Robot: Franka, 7 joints.
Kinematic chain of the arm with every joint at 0, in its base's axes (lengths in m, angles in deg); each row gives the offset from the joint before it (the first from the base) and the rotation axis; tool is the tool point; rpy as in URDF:
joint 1: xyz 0 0 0.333 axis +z
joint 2: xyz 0 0 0 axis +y
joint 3: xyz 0 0 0.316 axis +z
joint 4: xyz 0.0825 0 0 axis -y
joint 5: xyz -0.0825 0 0.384 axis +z
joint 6: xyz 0 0 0 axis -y
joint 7: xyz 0.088 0 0 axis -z
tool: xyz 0 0 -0.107 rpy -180 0 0
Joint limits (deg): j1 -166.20..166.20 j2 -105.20..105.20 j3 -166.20..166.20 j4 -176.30..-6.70 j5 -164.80..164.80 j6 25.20..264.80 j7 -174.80..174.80
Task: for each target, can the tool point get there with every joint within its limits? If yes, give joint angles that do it. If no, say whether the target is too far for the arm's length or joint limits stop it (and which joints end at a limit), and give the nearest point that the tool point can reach.
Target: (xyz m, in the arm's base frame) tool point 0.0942 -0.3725 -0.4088
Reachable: no: joint limits stop it (at a limit: joint 2) | nearest point 0.0918 -0.3631 -0.3529 | short by 0.057 m
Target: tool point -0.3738 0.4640 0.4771
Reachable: yes | joints -4.13 -83.22 84.52 -66.96 -22.61 45.82 -21.55
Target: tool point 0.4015 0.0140 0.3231
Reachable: yes | joints 123.73 -36.42 -131.38 -122.09 -135.80 244.21 26.15
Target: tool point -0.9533 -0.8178 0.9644
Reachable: no: too far | nearest point -0.5818 -0.4991 0.7183 | short by 0.548 m
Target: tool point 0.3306 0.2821 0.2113
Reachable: yes | joints -1.89 10.04 35.68 -147.81 -62.04 160.19 -12.89
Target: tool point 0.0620 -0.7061 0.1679
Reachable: yes | joints -117.86 83.36 42.18 -61.32 -100.97 211.78 -89.84
